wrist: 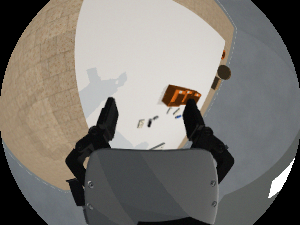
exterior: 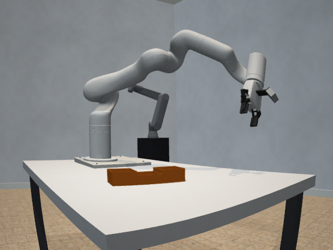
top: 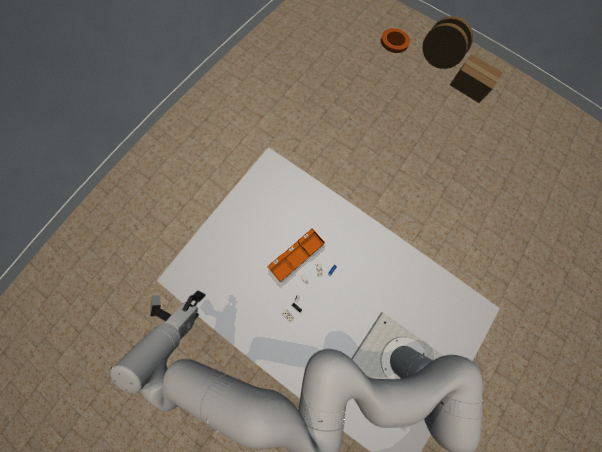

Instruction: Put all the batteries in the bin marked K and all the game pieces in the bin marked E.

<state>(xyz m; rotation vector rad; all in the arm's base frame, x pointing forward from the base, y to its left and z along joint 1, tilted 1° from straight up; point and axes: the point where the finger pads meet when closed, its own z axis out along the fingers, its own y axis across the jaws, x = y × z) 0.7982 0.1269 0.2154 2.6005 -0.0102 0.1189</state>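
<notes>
Right now my hand is 22 cm past the bin, 32 cm to the left of it and 19 cm above it. From my hand the other things lie so: blue battery (38 cm behind, 33 cm to the right, 21 cm below); black battery (32 cm behind, 13 cm to the right, 21 cm below).
</notes>
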